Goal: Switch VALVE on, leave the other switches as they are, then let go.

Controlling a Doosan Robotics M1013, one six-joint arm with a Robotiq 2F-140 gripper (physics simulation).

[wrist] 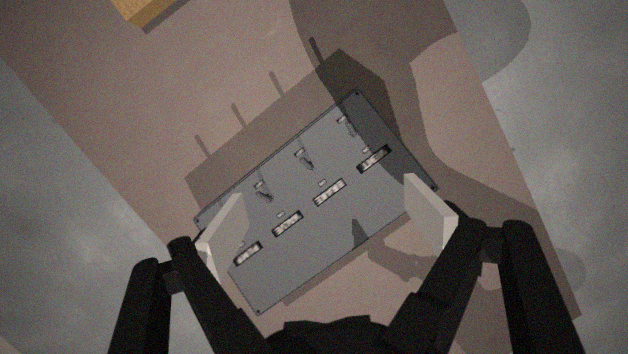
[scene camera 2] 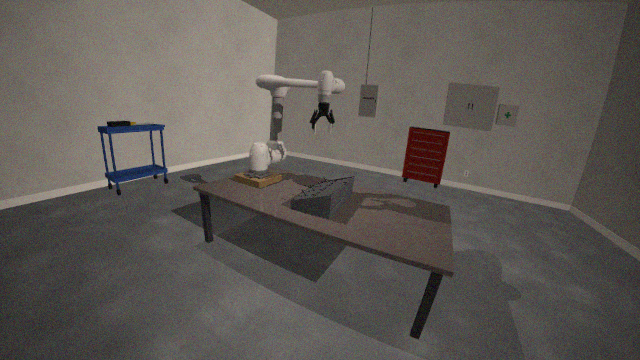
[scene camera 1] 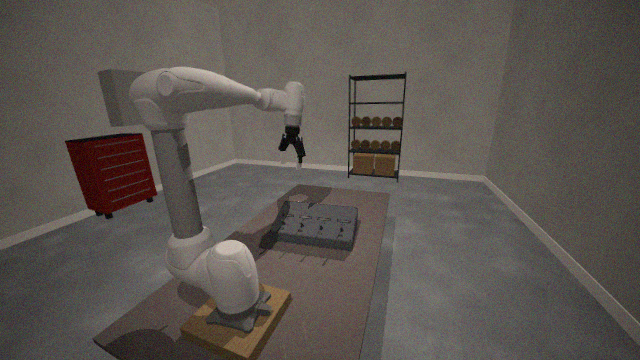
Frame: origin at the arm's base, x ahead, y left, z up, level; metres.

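Seen in the pictures: gripper, fingertip midpoint: [wrist: 323,200] [scene camera 2: 321,133] [scene camera 1: 290,166]; arm's base, link origin: [scene camera 2: 258,174] [scene camera 1: 240,308].
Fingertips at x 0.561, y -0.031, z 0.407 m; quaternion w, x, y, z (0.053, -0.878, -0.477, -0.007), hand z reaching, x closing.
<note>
Offsets run from my fingertips to a thing's top centre. "pt": to the spot under its first point. Level surfaces: height alone.
A grey switch panel [scene camera 1: 320,242] [scene camera 2: 312,206] [wrist: 320,240] sits on the table with its top sloped. In the wrist view three small dark levers show on it: a left one @(pt 0.015 m ahead, 0.149 m right, 0.351 m down) [wrist: 264,193], a middle one @(pt 0.021 m ahead, 0.032 m right, 0.346 m down) [wrist: 306,162] and a right one @(pt 0.026 m ahead, 0.085 m left, 0.345 m down) [wrist: 351,127] in shadow. My left finger hides the spot beyond the left one. Several label plates lie in a row beside the levers; their print is too blurred to read, so I cannot tell which is VALVE. My gripper [scene camera 1: 291,162] [scene camera 2: 322,129] [wrist: 323,200] is open and empty, high above the panel and touching nothing.
The brown table @(0.462 m down) [scene camera 1: 345,300] [scene camera 2: 395,240] [wrist: 220,75] carries the arm's wooden base block [scene camera 1: 200,327] [scene camera 2: 260,182] [wrist: 145,12]. Farther off stand a red drawer cabinet [scene camera 1: 115,175] [scene camera 2: 425,155], a blue cart [scene camera 2: 150,128] and a shelf rack [scene camera 1: 377,77].
</note>
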